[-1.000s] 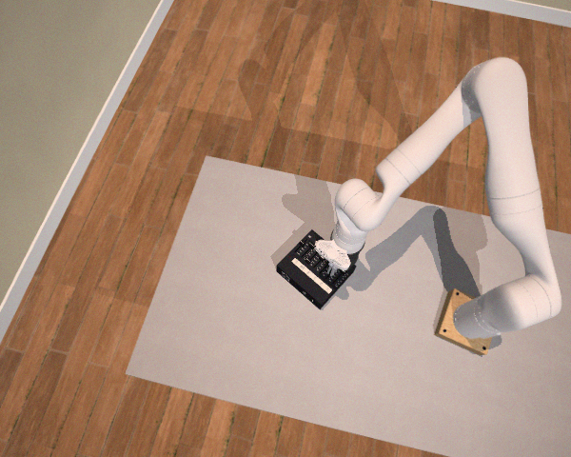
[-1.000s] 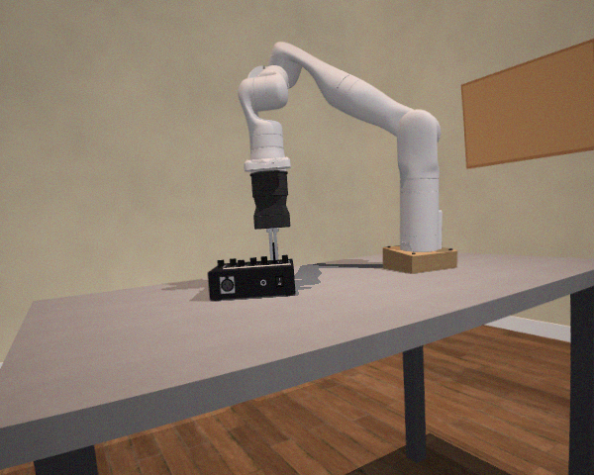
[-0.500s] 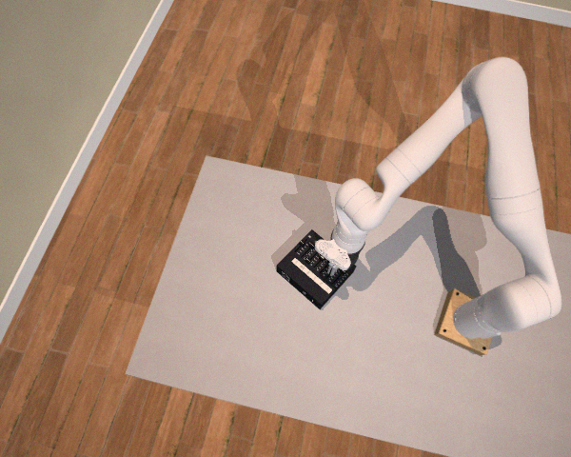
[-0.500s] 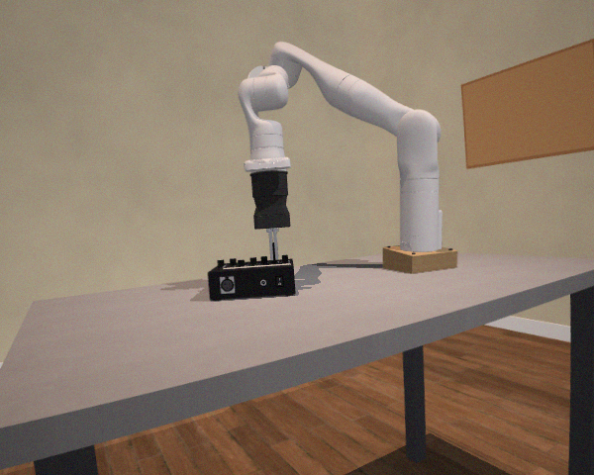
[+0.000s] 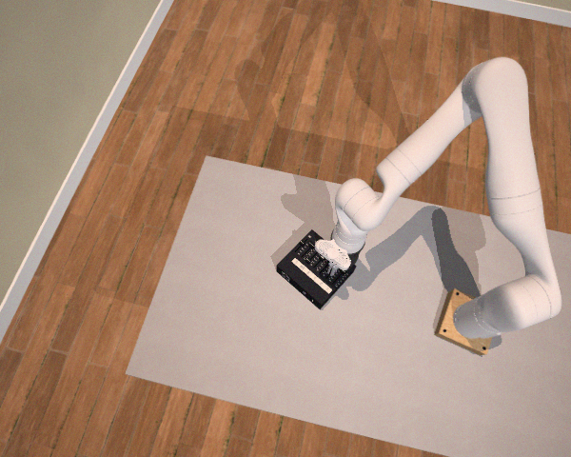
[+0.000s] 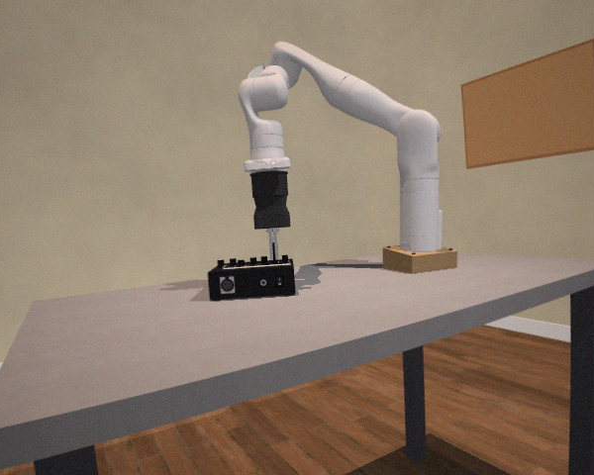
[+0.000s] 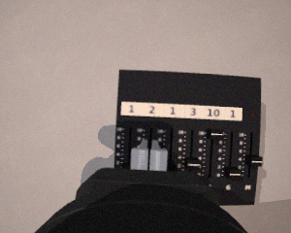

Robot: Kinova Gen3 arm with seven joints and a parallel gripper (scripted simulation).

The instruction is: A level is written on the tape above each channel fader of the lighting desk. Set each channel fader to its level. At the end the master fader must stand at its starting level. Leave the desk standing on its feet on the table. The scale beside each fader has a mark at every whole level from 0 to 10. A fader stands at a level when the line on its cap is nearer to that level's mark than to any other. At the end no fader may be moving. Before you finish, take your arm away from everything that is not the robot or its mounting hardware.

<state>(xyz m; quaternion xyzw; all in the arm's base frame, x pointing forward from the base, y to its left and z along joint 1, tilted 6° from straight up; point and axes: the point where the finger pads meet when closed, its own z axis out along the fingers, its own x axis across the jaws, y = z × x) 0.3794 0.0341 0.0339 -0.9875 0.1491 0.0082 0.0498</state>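
My gripper is now 11 cm short of the master fader cap, 4 cm to the left of it and 1 cm above it.
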